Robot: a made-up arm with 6 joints.
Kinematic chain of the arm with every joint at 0, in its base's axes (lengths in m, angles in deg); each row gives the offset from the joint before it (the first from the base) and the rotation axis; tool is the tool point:
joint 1: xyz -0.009 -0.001 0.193 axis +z
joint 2: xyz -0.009 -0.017 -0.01 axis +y
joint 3: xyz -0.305 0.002 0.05 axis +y
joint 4: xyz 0.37 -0.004 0.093 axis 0.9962 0 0.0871
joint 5: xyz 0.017 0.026 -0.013 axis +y
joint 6: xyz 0.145 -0.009 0.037 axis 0.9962 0 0.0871
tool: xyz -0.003 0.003 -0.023
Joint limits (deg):
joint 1: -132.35..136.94
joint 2: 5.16..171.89
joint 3: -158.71..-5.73
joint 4: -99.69..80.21
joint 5: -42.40..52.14
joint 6: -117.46..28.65
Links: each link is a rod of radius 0.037 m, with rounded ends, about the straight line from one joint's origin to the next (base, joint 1, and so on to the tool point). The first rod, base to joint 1, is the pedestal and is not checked.
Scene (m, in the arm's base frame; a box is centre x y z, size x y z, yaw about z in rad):
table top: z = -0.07
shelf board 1: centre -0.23 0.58 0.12 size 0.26 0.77 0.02 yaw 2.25
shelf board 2: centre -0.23 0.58 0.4 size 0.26 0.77 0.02 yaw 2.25
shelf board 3: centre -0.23 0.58 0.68 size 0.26 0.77 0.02 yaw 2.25
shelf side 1: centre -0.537 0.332 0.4 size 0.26 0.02 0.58 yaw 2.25
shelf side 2: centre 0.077 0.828 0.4 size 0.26 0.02 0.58 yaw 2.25
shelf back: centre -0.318 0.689 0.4 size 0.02 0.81 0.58 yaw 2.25
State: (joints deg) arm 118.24 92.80 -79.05 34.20 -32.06 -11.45
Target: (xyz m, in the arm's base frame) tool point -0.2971 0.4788 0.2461
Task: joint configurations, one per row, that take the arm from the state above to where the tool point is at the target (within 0.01 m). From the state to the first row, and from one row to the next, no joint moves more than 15 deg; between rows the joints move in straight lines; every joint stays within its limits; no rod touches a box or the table.
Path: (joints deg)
1: 116.46 78.65 -65.78 35.31 -34.55 -11.99
2: 114.68 64.50 -52.51 36.43 -37.04 -12.54
3: 112.90 50.35 -39.25 37.54 -39.54 -13.08
4: 118.27 55.24 -27.79 36.70 -36.16 -13.09
5: 123.63 60.13 -16.33 35.85 -32.79 -13.10
6: 124.01 72.69 -29.04 35.35 -31.22 -12.68
7: 124.38 85.25 -41.74 34.85 -29.65 -12.26
8: 124.76 97.82 -54.45 34.35 -28.08 -11.83

